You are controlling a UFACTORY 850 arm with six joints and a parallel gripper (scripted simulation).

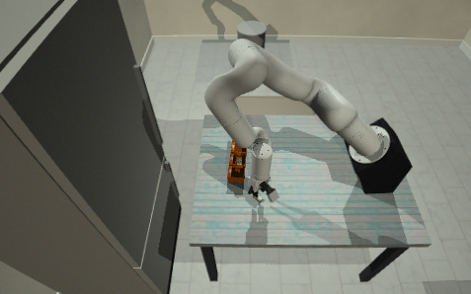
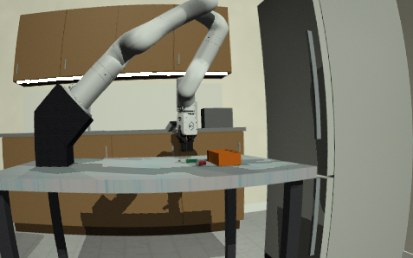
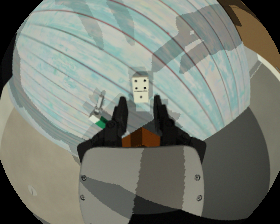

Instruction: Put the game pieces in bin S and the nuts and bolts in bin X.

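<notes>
The orange bin is 10 cm ahead of my hand, 21 cm to the right of it and 4 cm below it. The rest, counted from my hand: bolt: 4 cm behind, 8 cm to the right, 5 cm below; then red piece: 26 cm to the right, 5 cm below; then green piece: 2 cm behind, 12 cm to the right, 5 cm below.
</notes>
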